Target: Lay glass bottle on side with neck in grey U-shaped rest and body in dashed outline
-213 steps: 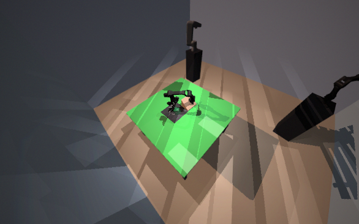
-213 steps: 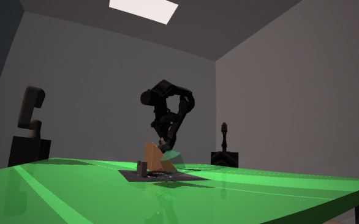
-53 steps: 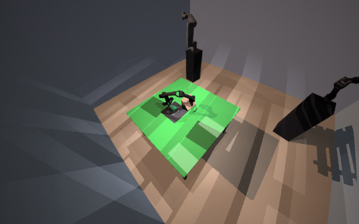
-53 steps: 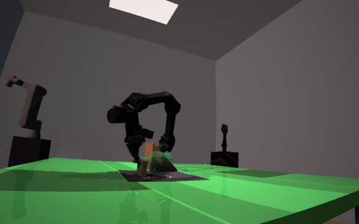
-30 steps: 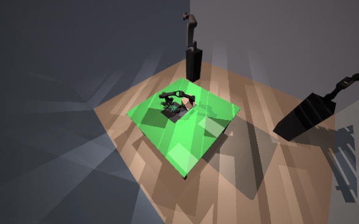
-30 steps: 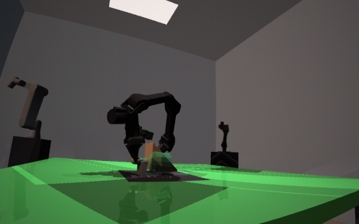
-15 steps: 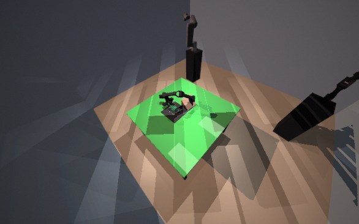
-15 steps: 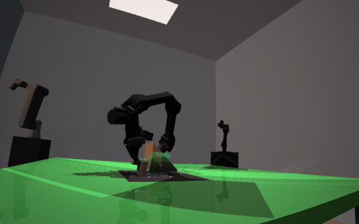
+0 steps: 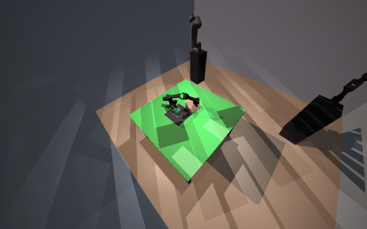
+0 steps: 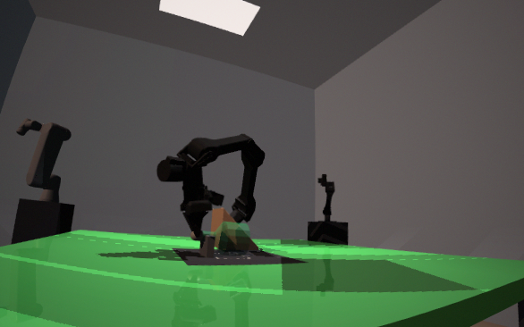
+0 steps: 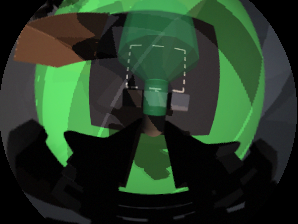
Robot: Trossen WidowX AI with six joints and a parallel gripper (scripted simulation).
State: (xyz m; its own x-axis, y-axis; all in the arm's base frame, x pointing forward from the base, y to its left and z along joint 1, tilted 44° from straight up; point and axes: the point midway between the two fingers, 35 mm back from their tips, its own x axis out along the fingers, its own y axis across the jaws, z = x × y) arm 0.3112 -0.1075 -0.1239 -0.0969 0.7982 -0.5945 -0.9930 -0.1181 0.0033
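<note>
My gripper tip is now 10 mm past the green glass bottle and 50 mm to the right of it. The rest, counted from my gripper tip: dark mat: 10 mm behind, 110 mm to the left, 50 mm below.
</note>
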